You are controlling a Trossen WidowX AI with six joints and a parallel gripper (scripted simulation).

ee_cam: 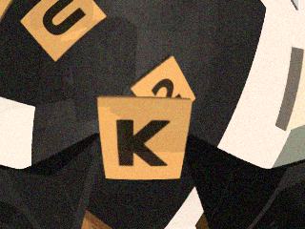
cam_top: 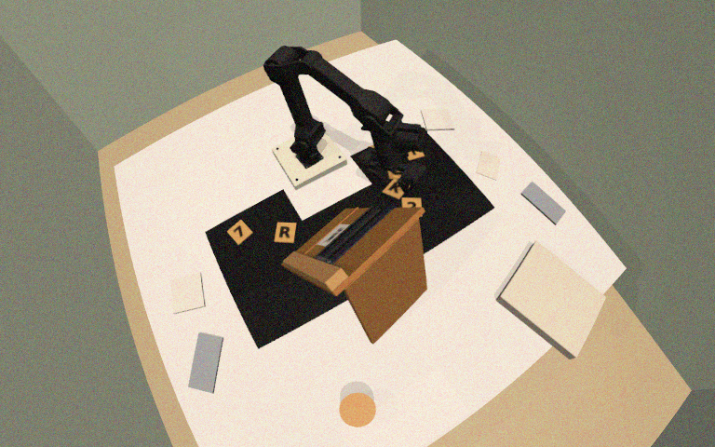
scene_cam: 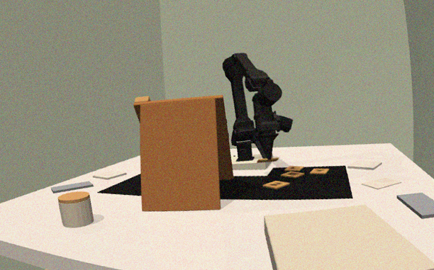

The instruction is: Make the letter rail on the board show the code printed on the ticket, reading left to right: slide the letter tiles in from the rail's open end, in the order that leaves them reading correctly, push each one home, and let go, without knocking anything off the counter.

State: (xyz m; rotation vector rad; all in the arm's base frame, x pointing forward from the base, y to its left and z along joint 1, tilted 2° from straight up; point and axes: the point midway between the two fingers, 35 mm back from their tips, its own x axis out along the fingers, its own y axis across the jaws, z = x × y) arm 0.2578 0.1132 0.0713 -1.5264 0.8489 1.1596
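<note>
The letter tile lies 4 cm ahead of my gripper tip, 3 cm to the left of it and 7 cm below it. From my gripper tip the other things lie so: black mat (6 cm behind, 13 cm to the right, 7 cm below); k tile (right at my gripper tip); white ticket (2 cm ahead, 22 cm to the right, 2 cm above).
</note>
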